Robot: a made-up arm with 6 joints.
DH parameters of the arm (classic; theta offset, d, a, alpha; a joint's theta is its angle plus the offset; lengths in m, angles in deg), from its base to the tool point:
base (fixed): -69.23 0 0.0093 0
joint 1: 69.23 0.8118 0.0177 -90
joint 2: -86.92 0 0.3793 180
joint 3: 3.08 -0.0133 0.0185 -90
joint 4: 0 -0.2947 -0.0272 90
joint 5: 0 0.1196 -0.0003 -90
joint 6: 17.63 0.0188 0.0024 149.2
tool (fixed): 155.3 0.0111 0 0
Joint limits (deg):
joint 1: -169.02..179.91
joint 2: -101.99..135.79
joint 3: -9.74..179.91
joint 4: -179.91..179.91
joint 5: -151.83..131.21
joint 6: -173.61..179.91
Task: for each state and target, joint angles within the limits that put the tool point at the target. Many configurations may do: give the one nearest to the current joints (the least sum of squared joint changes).
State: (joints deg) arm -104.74 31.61 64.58 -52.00 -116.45 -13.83
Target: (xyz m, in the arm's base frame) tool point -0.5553 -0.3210 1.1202
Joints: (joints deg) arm -146.70 55.83 93.86 -52.63 -124.53 -9.18
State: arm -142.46 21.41 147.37 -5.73 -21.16 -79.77
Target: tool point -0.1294 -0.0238 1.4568
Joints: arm -132.18 16.33 126.59 -24.51 -19.43 -80.09
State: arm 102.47 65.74 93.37 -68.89 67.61 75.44
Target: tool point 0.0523 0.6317 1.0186
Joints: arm 86.04 54.71 75.17 -65.55 65.74 74.87
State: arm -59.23 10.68 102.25 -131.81 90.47 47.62
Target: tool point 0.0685 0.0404 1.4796
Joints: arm -57.28 4.44 125.22 -106.25 86.14 49.20
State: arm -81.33 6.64 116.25 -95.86 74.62 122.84
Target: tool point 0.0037 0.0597 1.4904
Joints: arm -70.69 -4.80 117.52 -77.20 75.01 123.13
